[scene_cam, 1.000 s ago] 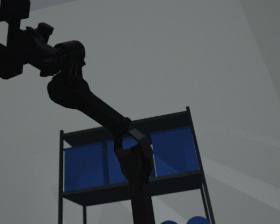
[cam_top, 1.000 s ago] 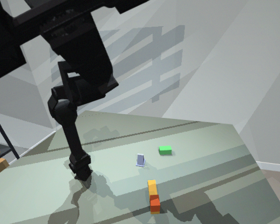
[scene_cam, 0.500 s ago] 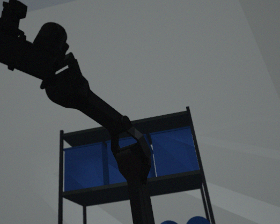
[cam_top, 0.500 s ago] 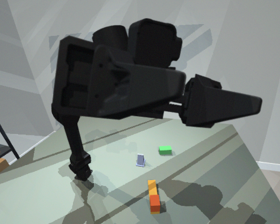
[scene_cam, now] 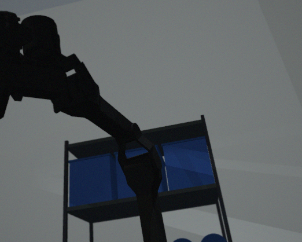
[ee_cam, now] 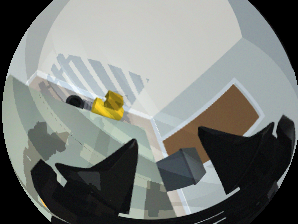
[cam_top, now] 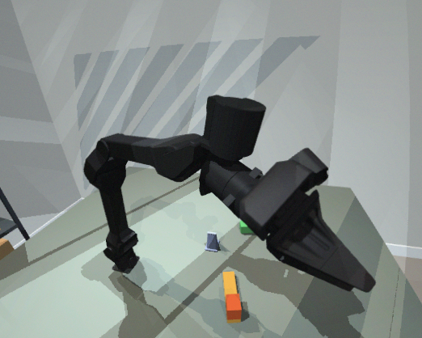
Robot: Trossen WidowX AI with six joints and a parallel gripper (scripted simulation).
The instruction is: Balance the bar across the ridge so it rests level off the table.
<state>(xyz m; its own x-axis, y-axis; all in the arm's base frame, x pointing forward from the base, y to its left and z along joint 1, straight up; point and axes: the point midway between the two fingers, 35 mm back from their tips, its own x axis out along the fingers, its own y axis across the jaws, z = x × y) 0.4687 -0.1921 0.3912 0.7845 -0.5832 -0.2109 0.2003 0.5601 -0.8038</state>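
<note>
Now: the bar 36 cm below my gripper tip, 17 cm to the left of it and 14 cm behind it. From my gripper tip the other things lie so: green block: 46 cm to the left, 37 cm below, 12 cm behind.
</note>
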